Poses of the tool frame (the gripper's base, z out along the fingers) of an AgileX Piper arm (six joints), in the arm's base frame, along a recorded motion.
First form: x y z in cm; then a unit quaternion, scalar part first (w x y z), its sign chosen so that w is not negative.
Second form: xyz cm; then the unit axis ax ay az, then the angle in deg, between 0 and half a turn. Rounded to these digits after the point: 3 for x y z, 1 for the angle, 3 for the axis.
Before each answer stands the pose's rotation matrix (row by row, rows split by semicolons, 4 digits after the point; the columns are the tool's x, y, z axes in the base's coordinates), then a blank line. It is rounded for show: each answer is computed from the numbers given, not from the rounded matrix.
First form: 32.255 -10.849 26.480 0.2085 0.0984 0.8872 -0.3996
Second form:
-0.8937 0.3412 0.2913; 0.0080 0.6613 -0.7501; -0.4486 -0.6680 -0.5937

32.255 -10.849 26.480 0.101 0.907 -0.409 155.9
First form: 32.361 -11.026 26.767 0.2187 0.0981 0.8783 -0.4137
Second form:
-0.8851 0.3533 0.3030; -0.0086 0.6385 -0.7696; -0.4653 -0.6838 -0.5621

32.361 -11.026 26.767 0.101 0.900 -0.424 154.7
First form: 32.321 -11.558 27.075 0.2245 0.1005 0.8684 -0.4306
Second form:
-0.8790 0.3679 0.3034; -0.0188 0.6090 -0.7930; -0.4764 -0.7027 -0.5284

32.321 -11.558 27.075 0.103 0.891 -0.442 154.1
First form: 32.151 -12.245 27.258 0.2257 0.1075 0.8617 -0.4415
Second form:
-0.8750 0.3846 0.2941; -0.0140 0.5870 -0.8095; -0.4839 -0.7124 -0.5082

32.151 -12.245 27.258 0.110 0.885 -0.453 153.9
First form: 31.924 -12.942 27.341 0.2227 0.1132 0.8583 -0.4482
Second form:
-0.8752 0.3940 0.2808; -0.0053 0.5726 -0.8198; -0.4838 -0.7190 -0.4990

31.924 -12.942 27.341 0.116 0.880 -0.460 154.3
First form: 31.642 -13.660 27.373 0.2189 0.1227 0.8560 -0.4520
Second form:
-0.8741 0.4079 0.2638; 0.0122 0.5613 -0.8275; -0.4857 -0.7201 -0.4956

31.642 -13.660 27.373 0.126 0.877 -0.463 154.7
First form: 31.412 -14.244 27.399 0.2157 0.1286 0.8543 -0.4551
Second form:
-0.8739 0.4161 0.2515; 0.0234 0.5527 -0.8331; -0.4856 -0.7221 -0.4927

31.412 -14.244 27.399 0.132 0.875 -0.466 155.1
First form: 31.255 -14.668 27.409 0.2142 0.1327 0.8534 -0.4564
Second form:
-0.8730 0.4220 0.2444; 0.0310 0.5482 -0.8358; -0.4867 -0.7221 -0.4917

31.255 -14.668 27.409 0.136 0.874 -0.467 155.3
